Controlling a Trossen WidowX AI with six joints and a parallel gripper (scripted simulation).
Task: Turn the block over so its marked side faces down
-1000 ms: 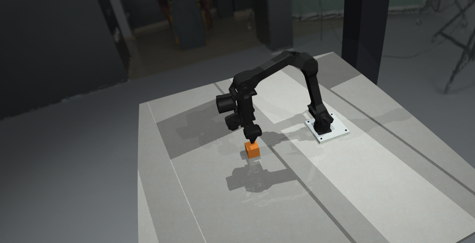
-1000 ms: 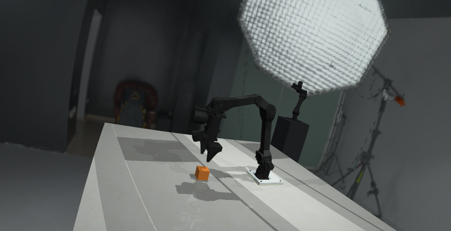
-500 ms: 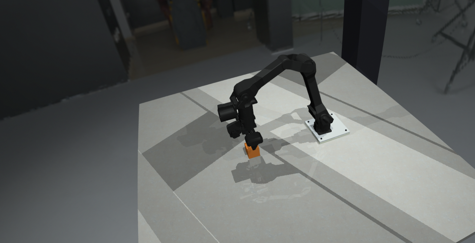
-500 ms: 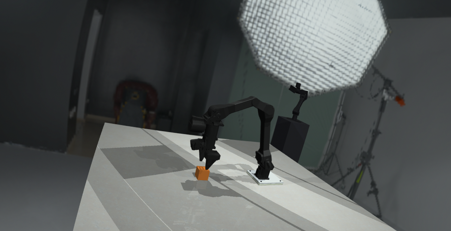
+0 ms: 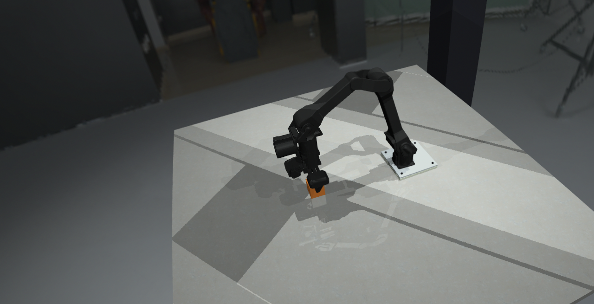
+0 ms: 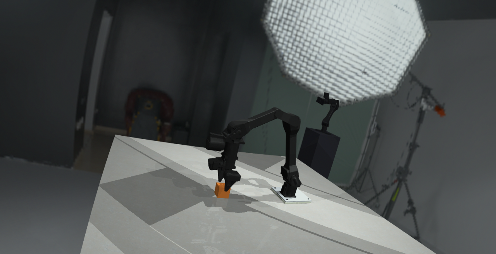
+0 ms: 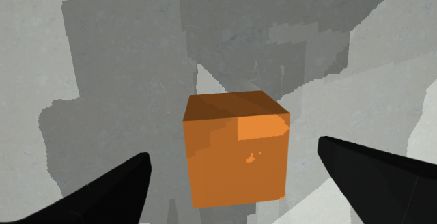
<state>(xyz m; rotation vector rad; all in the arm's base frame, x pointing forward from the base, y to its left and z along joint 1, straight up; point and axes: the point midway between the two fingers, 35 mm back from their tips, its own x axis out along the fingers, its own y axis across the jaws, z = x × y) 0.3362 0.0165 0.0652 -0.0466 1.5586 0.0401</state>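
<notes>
Now: gripper tip 20 mm past the orange block and 20 mm above it.
</notes>
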